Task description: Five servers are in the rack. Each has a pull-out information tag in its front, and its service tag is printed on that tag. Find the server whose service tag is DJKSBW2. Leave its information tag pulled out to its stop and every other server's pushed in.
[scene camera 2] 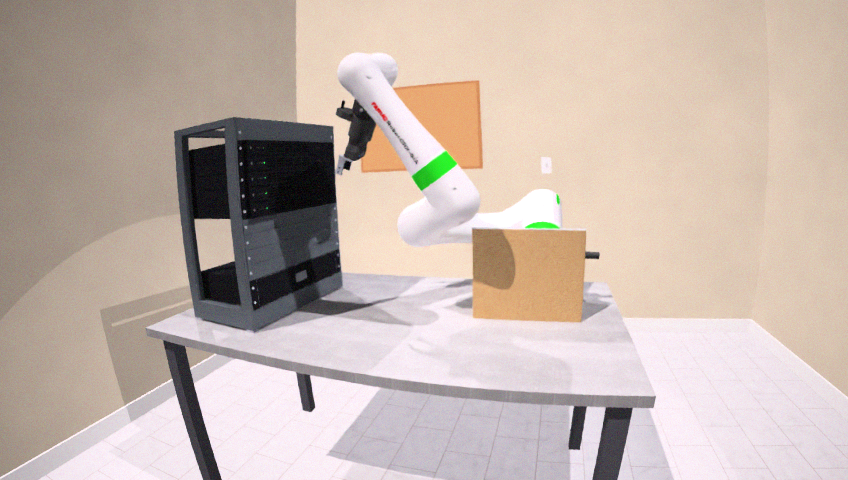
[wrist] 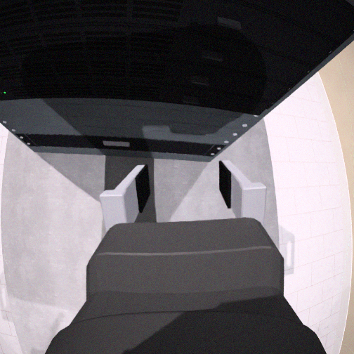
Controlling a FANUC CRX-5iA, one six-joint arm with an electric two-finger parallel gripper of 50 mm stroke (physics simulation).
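Seen in the pictures: gripper, fingertip midpoint: (scene camera 2: 342,171); arm's base at its link origin: (scene camera 2: 541,257).
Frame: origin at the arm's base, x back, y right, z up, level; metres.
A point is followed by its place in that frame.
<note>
The rack (scene camera 2: 239,255) @(x -0.821, y -0.352, z 0.068 m) (wrist: 240,130) stands at the left of the table in the scene view. The black servers (scene camera 2: 288,178) @(x -0.762, y -0.150, z 0.271 m) (wrist: 125,62) are stacked in its upper part, with small green lights near the left edge. In the wrist view, several small faint grey rectangles, the highest one (wrist: 229,23), sit one above another on the right part of the server fronts; they may be information tags. No service tag is readable, and how far each tag is out cannot be told. My gripper (scene camera 2: 340,168) @(x -0.623, y -0.040, z 0.281 m) (wrist: 183,177) is open and empty, in front of the servers near their right side and apart from them.
Grey blank panels (scene camera 2: 270,243) @(x -0.788, y -0.238, z 0.081 m) (wrist: 210,125) fill the rack below the servers. A black unit (scene camera 2: 273,284) @(x -0.789, y -0.245, z -0.046 m) (wrist: 165,144) with a small light display is at the bottom. A tan upright board (scene camera 2: 547,273) @(x 0.014, y -0.106, z -0.021 m) stands on the table (scene camera 2: 386,350) @(x -0.387, y -0.355, z -0.167 m) at the right, before the arm's base.
</note>
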